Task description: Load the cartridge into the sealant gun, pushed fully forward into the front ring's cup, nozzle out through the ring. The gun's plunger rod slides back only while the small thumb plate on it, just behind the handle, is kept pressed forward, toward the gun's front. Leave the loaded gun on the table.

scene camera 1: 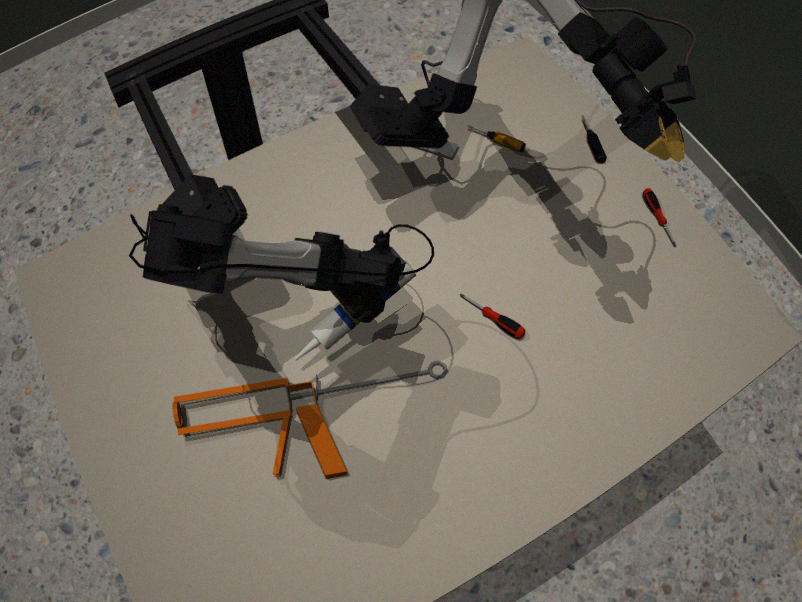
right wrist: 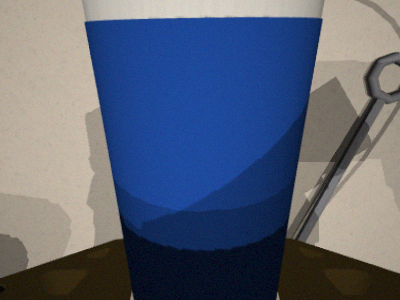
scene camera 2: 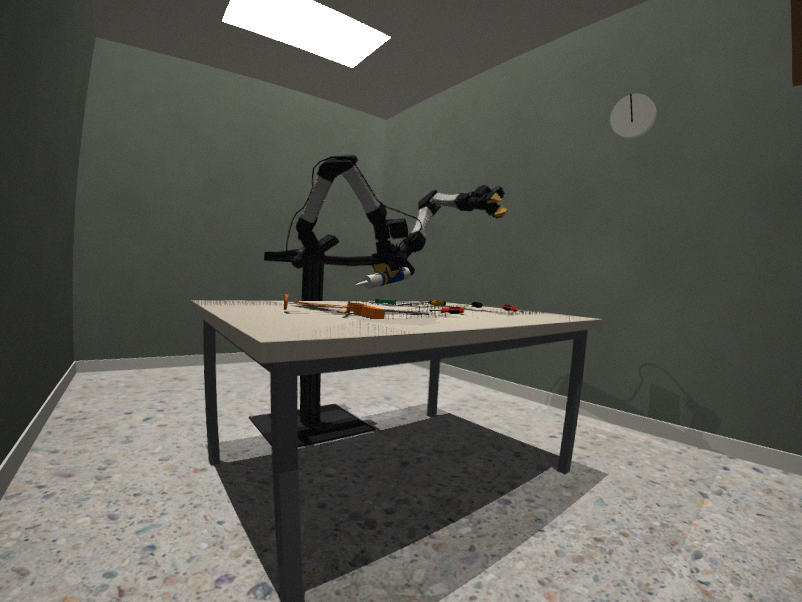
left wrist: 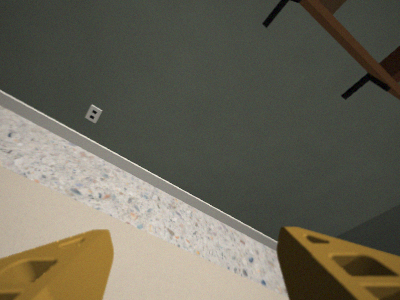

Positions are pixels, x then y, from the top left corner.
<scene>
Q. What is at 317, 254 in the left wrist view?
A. My left gripper.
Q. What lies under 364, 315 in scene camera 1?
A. My right gripper.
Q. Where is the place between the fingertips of my left gripper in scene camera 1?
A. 674, 159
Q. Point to an orange sealant gun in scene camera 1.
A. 177, 411
</scene>
